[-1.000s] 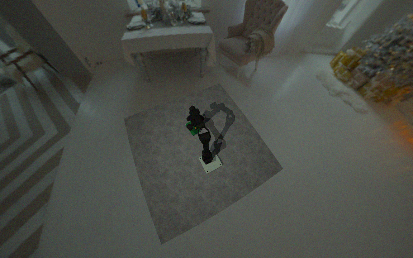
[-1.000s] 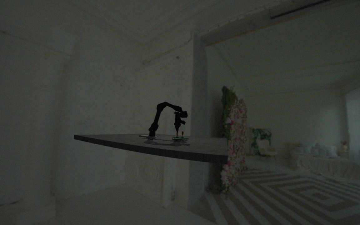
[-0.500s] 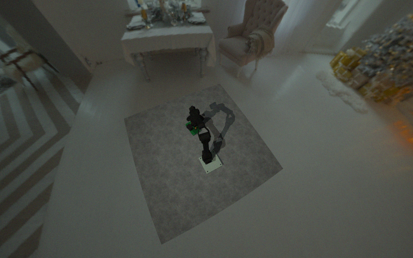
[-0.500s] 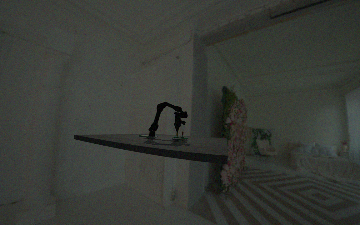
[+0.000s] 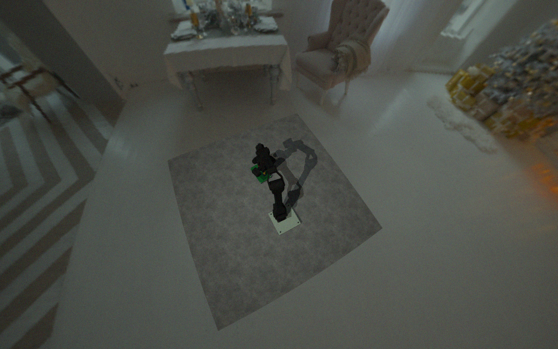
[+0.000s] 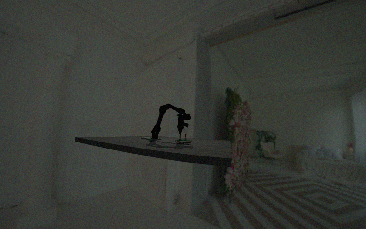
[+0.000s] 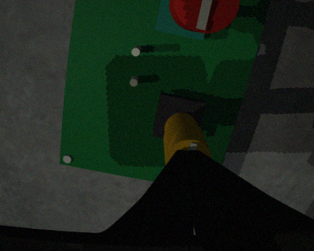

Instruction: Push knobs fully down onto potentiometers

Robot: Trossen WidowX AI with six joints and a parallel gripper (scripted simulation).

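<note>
Now: the yellow knob 10 mm below my gripper tip.
</note>
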